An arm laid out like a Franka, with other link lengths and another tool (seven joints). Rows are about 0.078 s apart.
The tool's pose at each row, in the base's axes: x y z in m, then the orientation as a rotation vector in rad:
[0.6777 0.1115 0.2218 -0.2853 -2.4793 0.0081]
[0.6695 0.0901 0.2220 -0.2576 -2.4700 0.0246]
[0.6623 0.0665 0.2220 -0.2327 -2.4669 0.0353]
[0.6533 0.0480 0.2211 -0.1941 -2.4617 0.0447]
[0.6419 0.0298 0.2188 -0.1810 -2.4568 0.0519]
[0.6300 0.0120 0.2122 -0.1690 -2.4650 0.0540]
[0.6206 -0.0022 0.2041 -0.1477 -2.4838 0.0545]
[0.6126 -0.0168 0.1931 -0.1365 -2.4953 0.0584]
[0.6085 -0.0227 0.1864 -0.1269 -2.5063 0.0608]
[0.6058 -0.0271 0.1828 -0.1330 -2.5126 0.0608]
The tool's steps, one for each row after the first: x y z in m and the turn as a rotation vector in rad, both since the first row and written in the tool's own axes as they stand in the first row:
[0.0021 -0.0226 0.0034 0.0196 0.0100 -0.0152]
[0.0028 -0.0471 0.0062 0.0338 0.0139 -0.0302]
[0.0054 -0.0669 0.0112 0.0508 0.0205 -0.0554]
[0.0091 -0.0868 0.0187 0.0597 0.0254 -0.0628]
[0.0107 -0.1061 0.0300 0.0634 0.0177 -0.0715]
[0.0102 -0.1213 0.0412 0.0671 0.0000 -0.0879]
[0.0069 -0.1363 0.0538 0.0715 -0.0114 -0.0957]
[0.0048 -0.1424 0.0612 0.0744 -0.0222 -0.1026]
[0.0038 -0.1470 0.0655 0.0722 -0.0287 -0.0986]

